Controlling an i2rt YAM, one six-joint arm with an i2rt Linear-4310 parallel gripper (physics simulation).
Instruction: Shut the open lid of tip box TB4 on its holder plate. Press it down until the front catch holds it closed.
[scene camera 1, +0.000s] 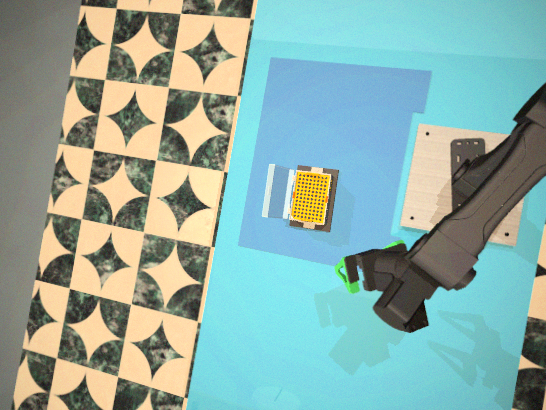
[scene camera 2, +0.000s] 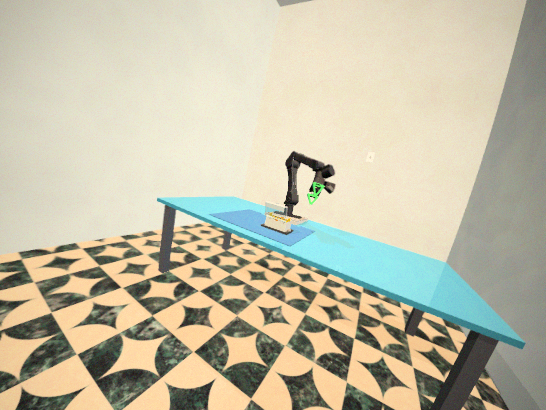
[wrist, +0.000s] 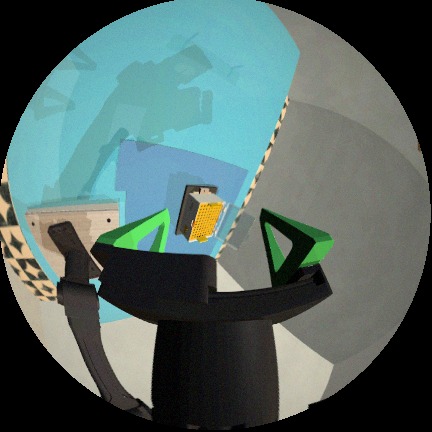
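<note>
Scene camera 1 gives me my gripper (scene camera 1: 355, 263), open and holding nothing, along with a clear lid (scene camera 1: 279, 184) and a blue mat (scene camera 1: 354, 118). From the wrist I see my gripper (wrist: 214, 213) again, and the lid (wrist: 235, 222) and the mat (wrist: 154, 176) are there with it. Scene camera 2 shows me the mat (scene camera 2: 251, 220) too.
</note>
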